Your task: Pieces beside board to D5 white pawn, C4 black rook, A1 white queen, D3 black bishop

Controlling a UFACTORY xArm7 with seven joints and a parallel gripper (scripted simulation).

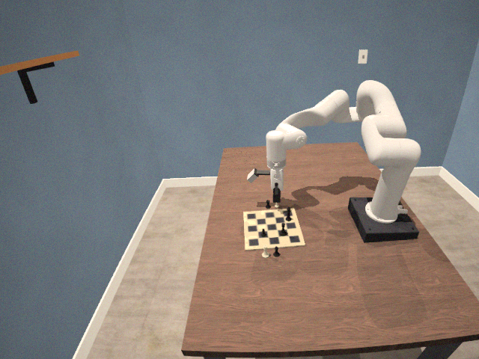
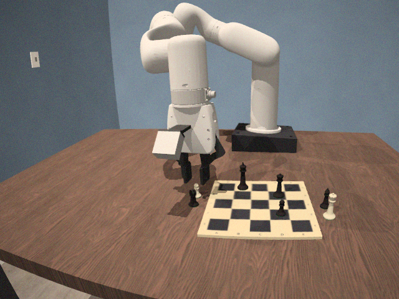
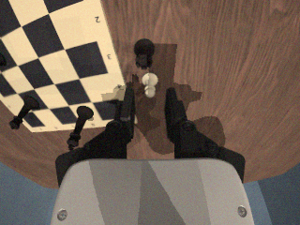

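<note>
My hand is 40 mm above the white pawn. Round my hand: white queen: 20 mm ahead, 290 mm to the left, 30 mm below; then black pawn: 40 mm ahead, 190 mm to the left, 40 mm below; then chessboard: 10 mm ahead, 140 mm to the left, 50 mm below.
</note>
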